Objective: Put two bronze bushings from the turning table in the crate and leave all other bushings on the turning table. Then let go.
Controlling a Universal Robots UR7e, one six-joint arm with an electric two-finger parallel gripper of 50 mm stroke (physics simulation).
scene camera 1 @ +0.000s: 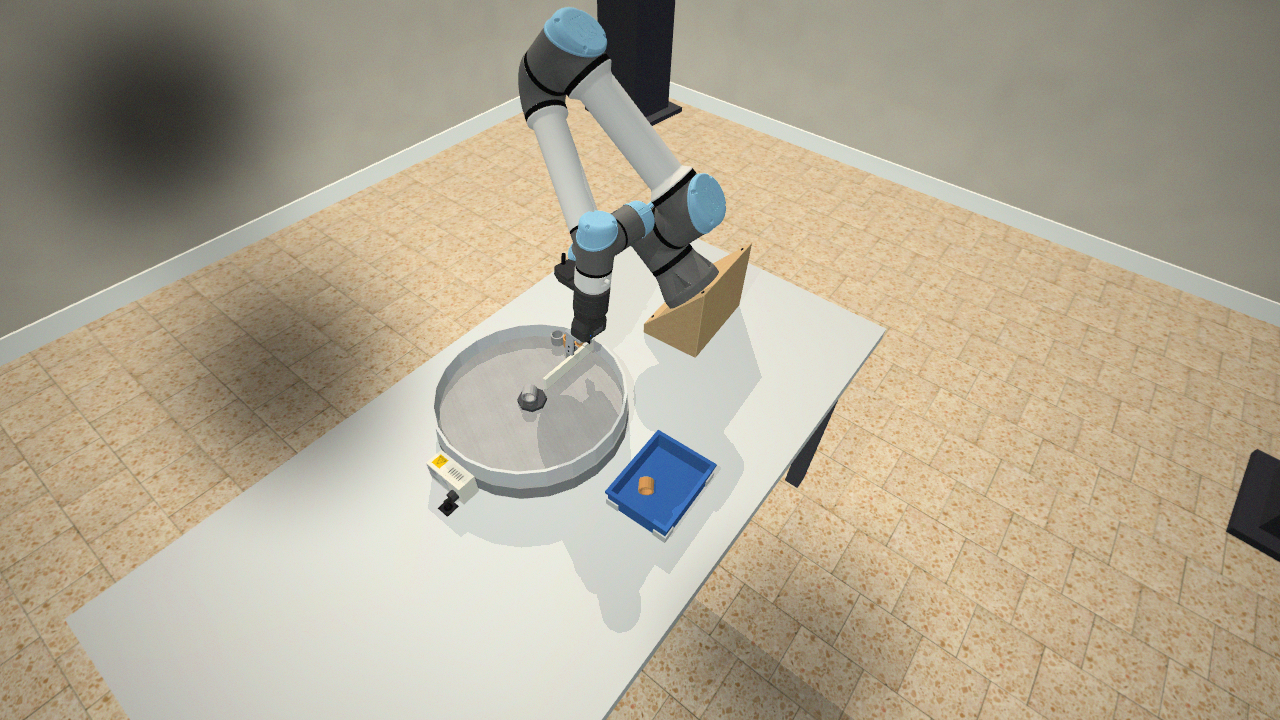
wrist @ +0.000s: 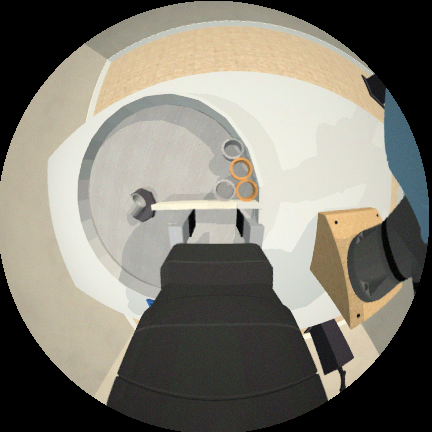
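Seen in the pictures: gripper, fingertip midpoint: [scene camera 1: 578, 347] [wrist: 215, 216]; arm's base, link origin: [scene camera 1: 693, 289] [wrist: 368, 265].
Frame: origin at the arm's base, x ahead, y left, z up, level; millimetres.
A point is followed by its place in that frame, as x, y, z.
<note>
One bronze bushing [scene camera 1: 646, 490] {435, 257, -124} lies in the blue crate [scene camera 1: 675, 474] {362, 273, -128} [wrist: 150, 303] {502, 231, -87}. On the turning table [scene camera 1: 492, 429] {581, -61, -79} [wrist: 130, 150] {506, -171, -80}, one bronze bushing [wrist: 232, 169] and a second bronze bushing [wrist: 256, 190] {271, -102, -54} stand upright near the wall, close together. A grey bushing [wrist: 224, 149] stands beyond them, and another grey bushing [wrist: 216, 190] {328, -97, -58} stands left of the second bronze one. My gripper [scene camera 1: 577, 347] {324, -67, -18} [wrist: 215, 216] {324, -67, -18} is open and empty, above the pale guide bar [scene camera 1: 565, 367] {365, -69, -57} [wrist: 190, 205] {363, -74, -44}, with the bushings on the bar's far side in the wrist view. In the scene view the arm partly hides them.
A dark hub [scene camera 1: 531, 404] {482, -50, -72} [wrist: 146, 212] {456, -50, -72} with a short grey tube [scene camera 1: 529, 392] {478, -57, -40} [wrist: 136, 202] {476, -68, -67} is at the turning table's centre. A raised wall surrounds the turning table. A pale box [scene camera 1: 452, 479] {712, -16, -75} sits at its rim. The arm's wooden wedge base [scene camera 1: 698, 333] {71, 81, -46} [wrist: 332, 260] {85, 8, -50} stands behind the crate.
</note>
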